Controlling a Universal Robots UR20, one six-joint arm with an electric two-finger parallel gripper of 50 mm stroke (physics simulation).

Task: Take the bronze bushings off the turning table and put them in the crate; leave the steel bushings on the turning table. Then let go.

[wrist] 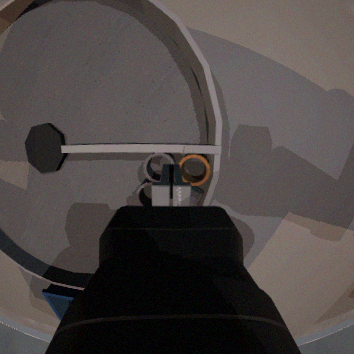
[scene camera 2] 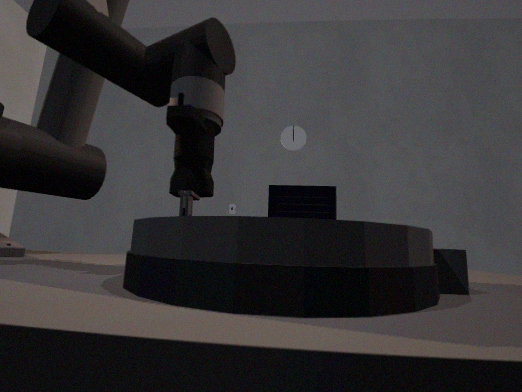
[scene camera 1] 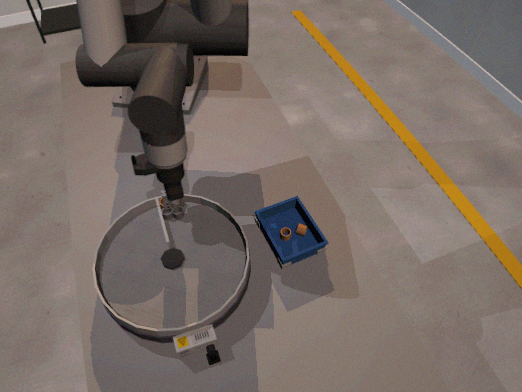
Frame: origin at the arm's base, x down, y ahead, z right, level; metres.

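Seen in the pictures: gripper, fingertip midpoint: [wrist: 170, 174] [scene camera 1: 168, 207].
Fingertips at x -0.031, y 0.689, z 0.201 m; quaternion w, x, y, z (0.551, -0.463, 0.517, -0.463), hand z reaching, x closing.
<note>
A point is followed by its place in that frame.
The turning table [scene camera 1: 246, 265] @[y 0.969, x -0.033, z 0.085 m] [scene camera 2: 280, 242] @[y 0.823, x -0.011, z 0.459 m] [wrist: 218, 120] @[y 0.636, x -0.032, z 0.248 m] has a raised rim. On it, a bronze bushing [scene camera 1: 161, 202] @[y 0.652, x -0.018, z 0.211 m] [wrist: 194, 156] @[y 0.663, x -0.034, z 0.216 m] stands near the rim, beside the thin bar. A steel bushing [wrist: 146, 166] @[y 0.712, x -0.030, z 0.211 m] stands beside it, and a second steel bushing [wrist: 141, 189] @[y 0.724, x -0.019, z 0.185 m] is partly hidden by my fingers in the wrist view. My gripper [scene camera 1: 176, 201] @[y 0.689, x -0.031, z 0.201 m] [scene camera 2: 186, 213] @[y 0.689, x -0.031, z 0.201 m] [wrist: 170, 174] @[y 0.689, x -0.031, z 0.201 m] is shut and empty, its fingertips over the gap between the first steel bushing and the bronze one. Two bronze bushings [scene camera 1: 285, 238] @[y 0.914, x 0.028, z -0.074 m] [scene camera 1: 302, 229] @[y 0.919, x 0.012, z -0.129 m] are in the blue crate [scene camera 1: 267, 235] @[y 0.896, x -0.002, z -0.021 m] [wrist: 62, 302] @[y 0.987, x 0.023, z -0.084 m], one upright, one on its side.
The thin bar [scene camera 1: 163, 225] @[y 0.745, x -0.032, z 0.236 m] [wrist: 120, 149] @[y 0.735, x -0.032, z 0.232 m] runs from the dark hub [scene camera 1: 172, 259] @[y 0.850, x -0.015, z 0.252 m] [wrist: 45, 148] @[y 0.840, x -0.014, z 0.249 m] to the table's rim. A label plate [scene camera 1: 195, 338] @[y 1.078, x -0.011, z 0.282 m] and a small black part [scene camera 1: 213, 355] @[y 1.126, x 0.021, z 0.259 m] are at the front. A yellow line [scene camera 1: 400, 127] crosses the floor beyond the crate.
</note>
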